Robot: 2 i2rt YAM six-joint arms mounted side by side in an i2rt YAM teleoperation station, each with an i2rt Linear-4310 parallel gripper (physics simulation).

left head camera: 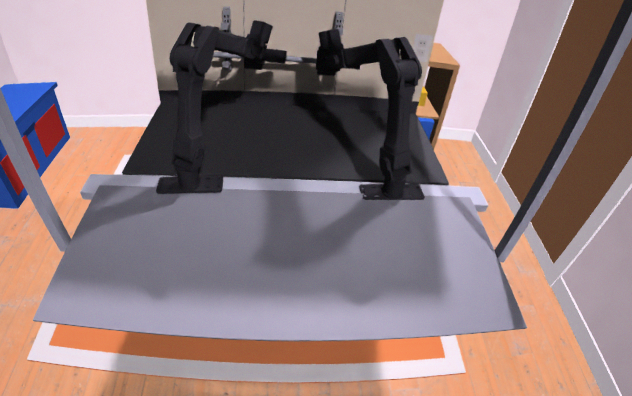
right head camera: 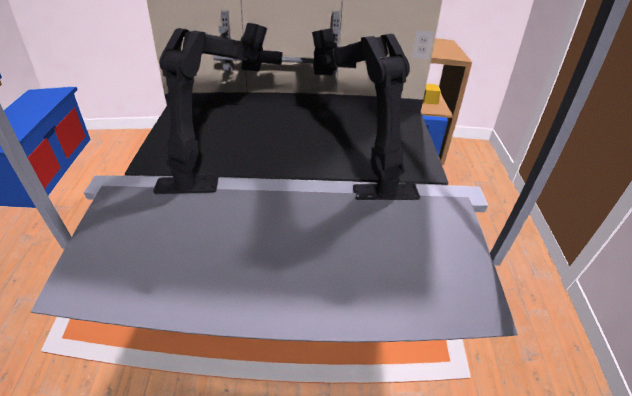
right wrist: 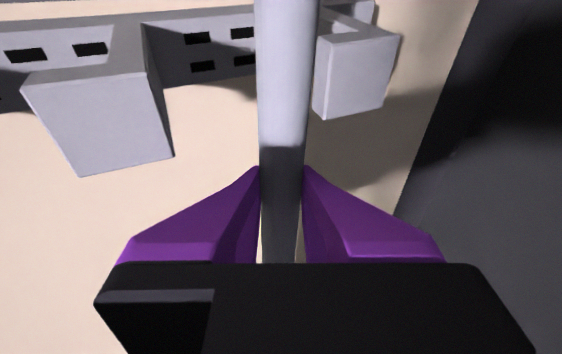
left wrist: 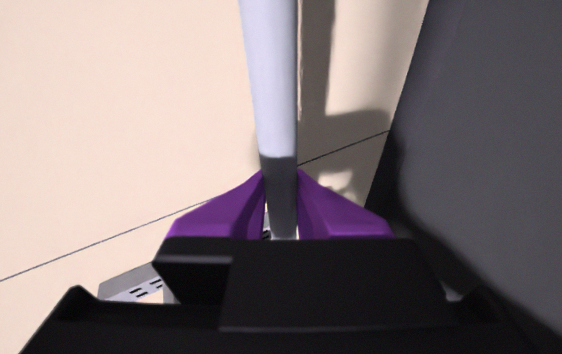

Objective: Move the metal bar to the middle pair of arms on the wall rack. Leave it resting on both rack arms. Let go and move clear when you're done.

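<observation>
The grey metal bar (left head camera: 300,59) (right head camera: 297,60) (left wrist: 275,75) (right wrist: 284,75) runs roughly level along the wall rack. My left gripper (left head camera: 255,61) (left wrist: 280,176) is shut on it near the left upright (left head camera: 226,19) (right head camera: 225,20) (left wrist: 130,287). My right gripper (left head camera: 327,65) (right wrist: 280,176) is shut on it near the right upright (left head camera: 339,21) (right head camera: 336,22) (right wrist: 125,30). In the right wrist view the bar passes between one rack arm (right wrist: 100,125) and a lower arm (right wrist: 355,75), close beside the lower one. Contact and the middle arms' position are unclear; my wrists hide much in the head views.
A black mat (left head camera: 240,145) (right head camera: 240,145) lies below the rack. A wooden shelf (left head camera: 445,55) (right head camera: 457,52) stands right of the wall panel, and a blue cabinet (left head camera: 30,107) (right head camera: 40,102) stands at the far left. Grey posts (left head camera: 37,180) (right head camera: 37,182) flank the grey table (left head camera: 280,310) (right head camera: 280,310).
</observation>
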